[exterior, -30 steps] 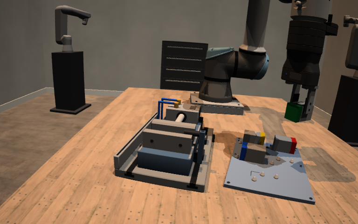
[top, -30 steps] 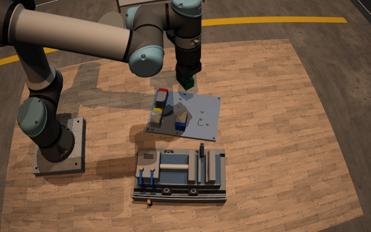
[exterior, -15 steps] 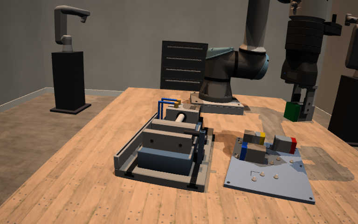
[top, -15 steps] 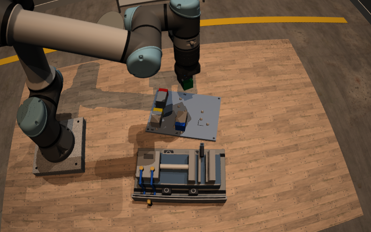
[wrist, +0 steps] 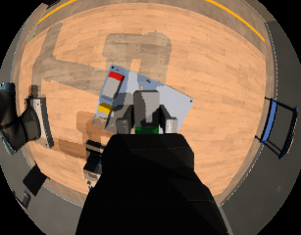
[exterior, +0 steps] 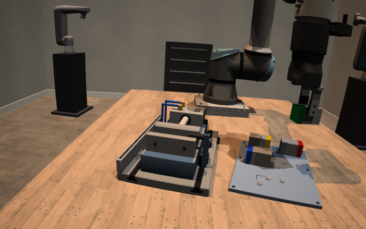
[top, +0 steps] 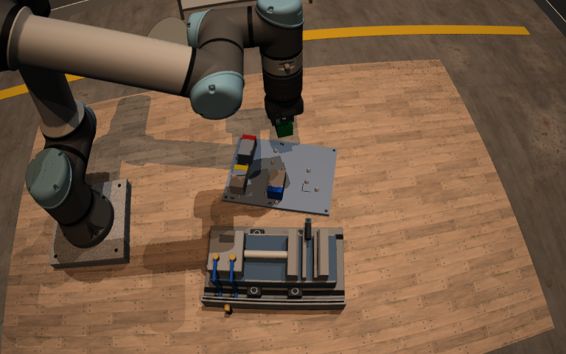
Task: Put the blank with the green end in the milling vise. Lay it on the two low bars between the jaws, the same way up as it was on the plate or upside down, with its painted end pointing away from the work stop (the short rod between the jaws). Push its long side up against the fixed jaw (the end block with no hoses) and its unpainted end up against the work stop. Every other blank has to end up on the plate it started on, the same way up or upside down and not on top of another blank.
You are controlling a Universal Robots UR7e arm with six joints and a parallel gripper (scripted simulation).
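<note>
Now: the green-ended blank 20 mm below my hand. Also, from my hand: red-ended blank 90 mm behind, 20 mm to the left, 140 mm below; grey plate 10 mm behind, 40 mm to the right, 170 mm below; blue-ended blank 20 mm behind, 90 mm to the right, 140 mm below.
</note>
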